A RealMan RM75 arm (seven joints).
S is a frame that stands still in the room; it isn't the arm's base.
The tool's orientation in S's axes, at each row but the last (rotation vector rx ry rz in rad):
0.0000 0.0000 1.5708
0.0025 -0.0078 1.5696
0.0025 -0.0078 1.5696
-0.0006 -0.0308 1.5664
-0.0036 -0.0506 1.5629
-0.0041 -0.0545 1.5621
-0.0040 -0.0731 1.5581
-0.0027 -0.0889 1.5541
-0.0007 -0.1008 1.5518
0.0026 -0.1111 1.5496
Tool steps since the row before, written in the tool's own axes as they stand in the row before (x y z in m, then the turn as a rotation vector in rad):
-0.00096 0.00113 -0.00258 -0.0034 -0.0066 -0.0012
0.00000 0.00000 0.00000 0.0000 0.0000 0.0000
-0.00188 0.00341 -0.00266 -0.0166 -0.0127 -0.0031
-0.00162 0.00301 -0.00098 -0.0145 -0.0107 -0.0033
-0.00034 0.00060 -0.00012 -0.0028 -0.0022 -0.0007
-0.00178 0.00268 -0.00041 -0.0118 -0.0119 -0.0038
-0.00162 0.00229 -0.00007 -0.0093 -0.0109 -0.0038
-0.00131 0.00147 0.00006 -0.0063 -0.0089 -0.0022
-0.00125 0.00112 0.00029 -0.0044 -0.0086 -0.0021
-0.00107 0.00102 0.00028 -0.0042 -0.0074 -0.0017
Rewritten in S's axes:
-0.00113 -0.00096 -0.00258 0.0066 -0.0034 -0.0012
0.00000 0.00000 0.00000 0.0000 0.0000 0.0000
-0.00340 -0.00186 -0.00268 0.0127 -0.0166 -0.0032
-0.00300 -0.00159 -0.00107 0.0107 -0.0145 -0.0034
-0.00060 -0.00033 -0.00015 0.0022 -0.0028 -0.0007
-0.00268 -0.00174 -0.00057 0.0119 -0.0118 -0.0037
-0.00230 -0.00159 -0.00025 0.0110 -0.0093 -0.0037
-0.00149 -0.00129 -0.00010 0.0089 -0.0063 -0.0020
-0.00116 -0.00124 0.00014 0.0086 -0.0044 -0.0018
-0.00106 -0.00106 0.00013 0.0074 -0.0042 -0.0015

